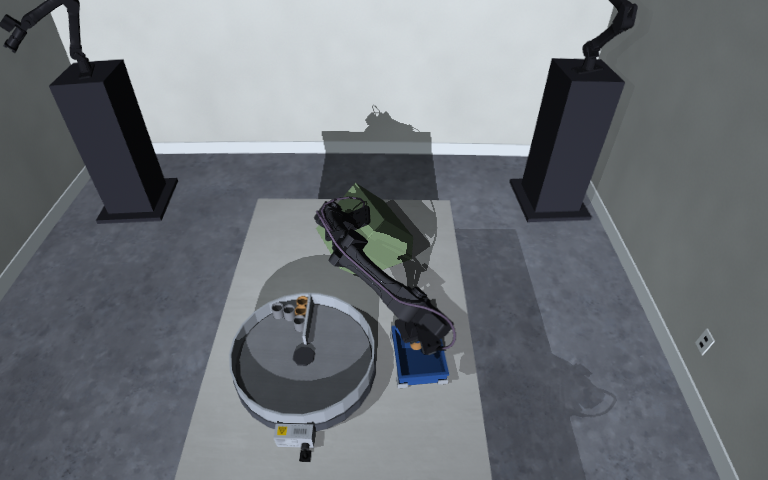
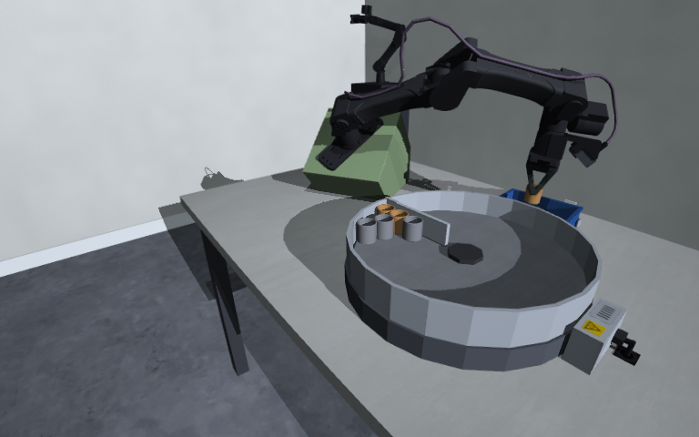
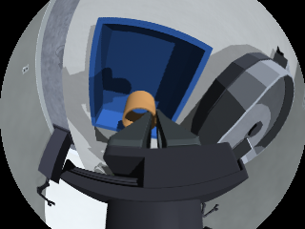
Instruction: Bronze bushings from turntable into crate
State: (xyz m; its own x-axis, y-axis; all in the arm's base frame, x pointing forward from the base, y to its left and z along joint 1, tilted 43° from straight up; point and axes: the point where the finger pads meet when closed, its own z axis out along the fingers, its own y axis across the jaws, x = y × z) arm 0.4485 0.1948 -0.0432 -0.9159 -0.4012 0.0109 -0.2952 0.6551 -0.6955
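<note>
My hand is 20 mm to the right of the blue crate and 70 mm above it. Also, from my hand: turntable: 10 mm ahead, 320 mm to the right, 40 mm below.
</note>
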